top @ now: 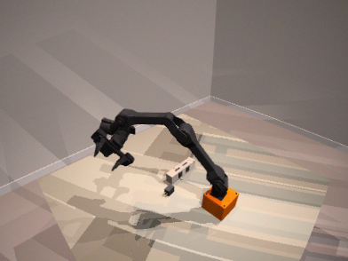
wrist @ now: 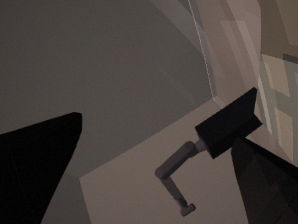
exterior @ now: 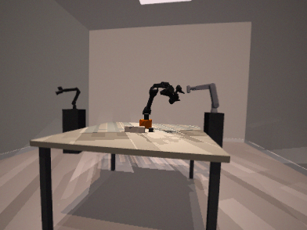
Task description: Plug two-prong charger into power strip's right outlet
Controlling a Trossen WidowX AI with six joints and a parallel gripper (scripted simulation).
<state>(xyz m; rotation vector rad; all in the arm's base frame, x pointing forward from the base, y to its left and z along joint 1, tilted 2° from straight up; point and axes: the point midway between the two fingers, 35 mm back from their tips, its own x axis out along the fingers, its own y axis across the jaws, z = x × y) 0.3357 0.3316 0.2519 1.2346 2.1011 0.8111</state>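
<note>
The black two-prong charger is 340 mm below my gripper tip, 280 mm to the right of it and 70 mm behind it.
</note>
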